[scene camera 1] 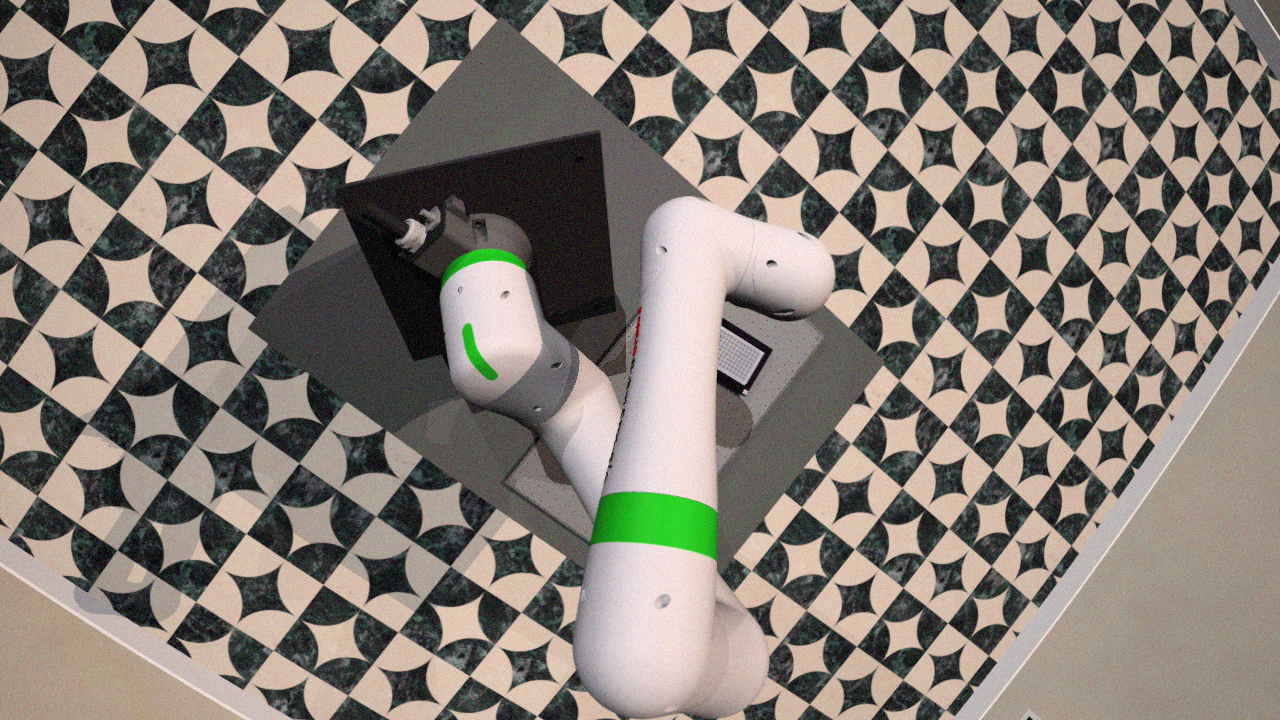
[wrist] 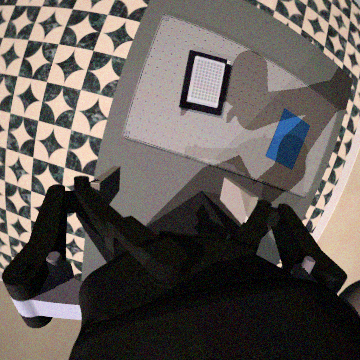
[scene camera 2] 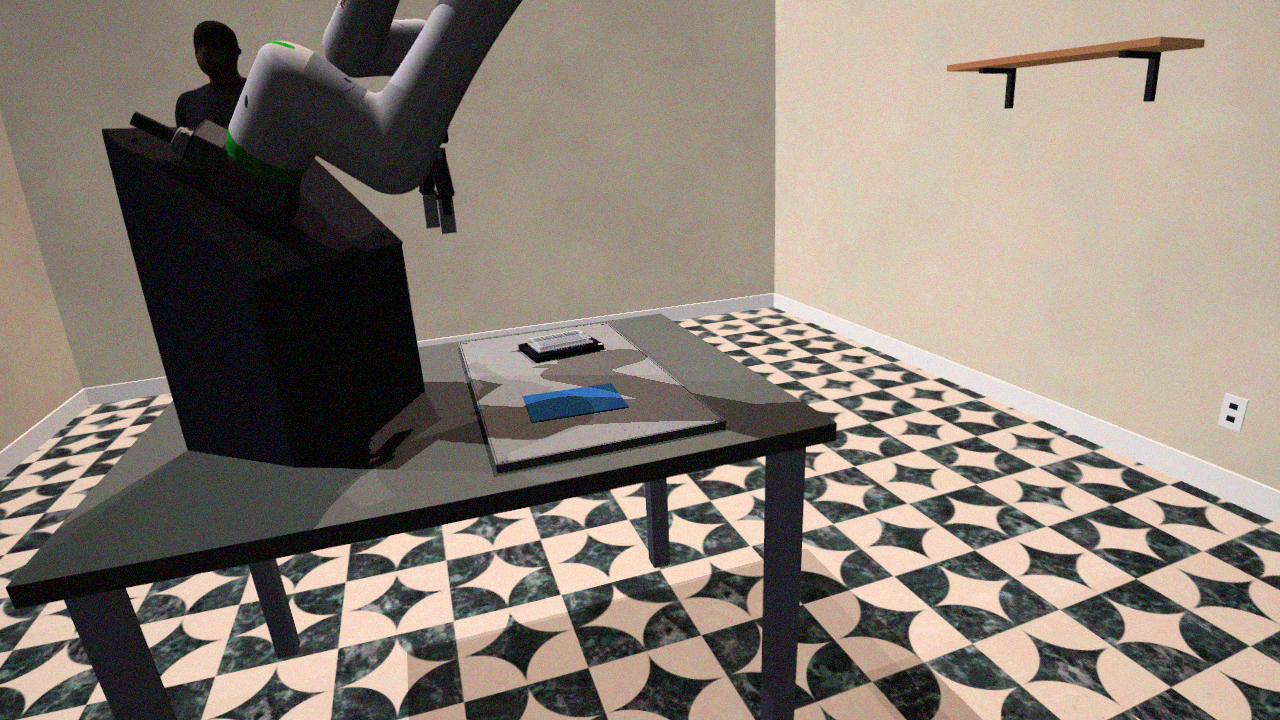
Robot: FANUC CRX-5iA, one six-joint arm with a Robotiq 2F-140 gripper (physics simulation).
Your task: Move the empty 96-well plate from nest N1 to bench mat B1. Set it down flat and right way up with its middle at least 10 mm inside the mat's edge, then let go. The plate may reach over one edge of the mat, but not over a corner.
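Where they show: gripper, fingertip midpoint: (wrist: 172,183) (scene camera 2: 440,230); arm's base at its link origin: (scene camera 1: 480,255) (scene camera 2: 253,187).
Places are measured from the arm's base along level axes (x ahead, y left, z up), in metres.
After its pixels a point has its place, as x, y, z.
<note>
The white 96-well plate (scene camera 1: 742,353) @(0.562, 0.124, -0.386) (scene camera 2: 561,340) @(0.542, 0.090, -0.386) (wrist: 206,81) @(0.542, 0.108, -0.386) lies flat in the black nest N1 (scene camera 2: 537,356) (wrist: 186,95) on the light board. The blue bench mat B1 (scene camera 2: 574,402) @(0.454, -0.221, -0.410) (wrist: 288,138) @(0.459, -0.211, -0.410) lies flat on the same board, apart from the nest; it does not show in scene camera 1. My gripper (scene camera 2: 439,214) @(0.325, 0.175, -0.125) (wrist: 172,183) @(0.325, 0.175, -0.125) is open and empty. It hangs high above the table top, well above the plate and the mat. In scene camera 1 the gripper is hidden by the arm.
The light perforated board (scene camera 2: 617,436) @(0.463, -0.390, -0.412) (wrist: 150,107) @(0.444, 0.242, -0.412) lies on the grey table (scene camera 1: 483,80) @(-0.207, 0.310, -0.425) (scene camera 2: 223,501) @(-0.110, -0.266, -0.425). A tall black pedestal (scene camera 1: 572,205) @(0.073, 0.129, 0.035) (scene camera 2: 349,349) @(0.102, -0.085, -0.280) carries the arm beside the board. A person (scene camera 2: 214,71) stands behind the pedestal. A wooden shelf (scene camera 2: 1074,55) is on the wall.
</note>
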